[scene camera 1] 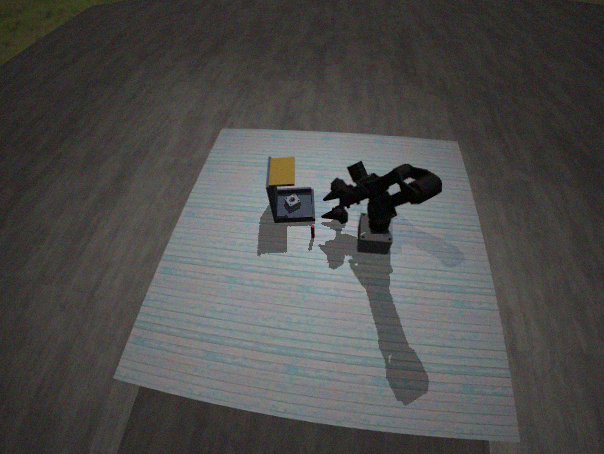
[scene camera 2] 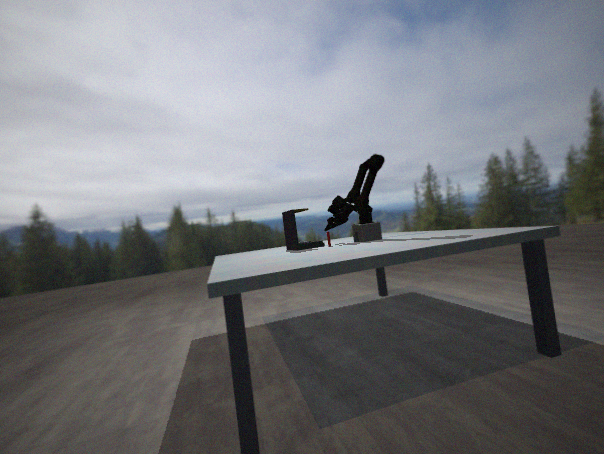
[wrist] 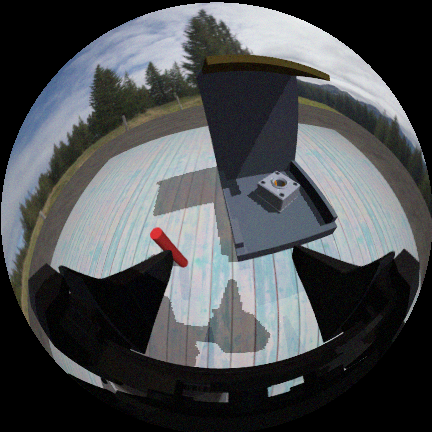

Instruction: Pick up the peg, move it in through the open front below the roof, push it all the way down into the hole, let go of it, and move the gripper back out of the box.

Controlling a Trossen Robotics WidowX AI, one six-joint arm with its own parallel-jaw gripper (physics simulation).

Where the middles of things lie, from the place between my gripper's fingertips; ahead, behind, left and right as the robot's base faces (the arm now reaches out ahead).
The dark box (scene camera 1: pixel 306 212) lies 12 cm ahead of my hand, 8 cm to the right of it and 2 cm above it. Also, from my hand: dark back wall (wrist: pixel 252 116): 20 cm ahead, 8 cm to the right, 2 cm above; yellow roof (scene camera 1: pixel 282 170): 15 cm ahead, 13 cm above, 8 cm to the right.
